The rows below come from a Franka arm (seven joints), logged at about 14 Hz.
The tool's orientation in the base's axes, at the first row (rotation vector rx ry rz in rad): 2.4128 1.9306 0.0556
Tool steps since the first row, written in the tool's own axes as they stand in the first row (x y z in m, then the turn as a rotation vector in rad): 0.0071 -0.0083 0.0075 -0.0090 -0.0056 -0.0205; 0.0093 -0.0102 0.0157 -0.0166 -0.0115 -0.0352; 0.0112 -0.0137 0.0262 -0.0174 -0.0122 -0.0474; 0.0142 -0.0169 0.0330 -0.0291 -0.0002 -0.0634; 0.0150 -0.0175 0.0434 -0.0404 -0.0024 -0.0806; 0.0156 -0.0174 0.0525 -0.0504 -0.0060 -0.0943; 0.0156 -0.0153 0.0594 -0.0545 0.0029 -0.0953; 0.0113 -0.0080 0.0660 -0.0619 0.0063 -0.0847; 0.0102 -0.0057 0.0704 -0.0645 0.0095 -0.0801
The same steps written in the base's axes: -0.0061 0.0086 -0.0080 -0.0087 -0.0072 0.0201; -0.0070 0.0110 -0.0163 -0.0169 -0.0131 0.0345; -0.0093 0.0135 -0.0270 -0.0185 -0.0135 0.0466; -0.0114 0.0170 -0.0340 -0.0104 -0.0272 0.0634; -0.0111 0.0177 -0.0445 -0.0160 -0.0375 0.0804; -0.0104 0.0181 -0.0535 -0.0226 -0.0462 0.0939; -0.0079 0.0175 -0.0603 -0.0148 -0.0522 0.0955; -0.0014 0.0116 -0.0664 -0.0125 -0.0603 0.0852; 0.0009 0.0100 -0.0707 -0.0097 -0.0636 0.0808
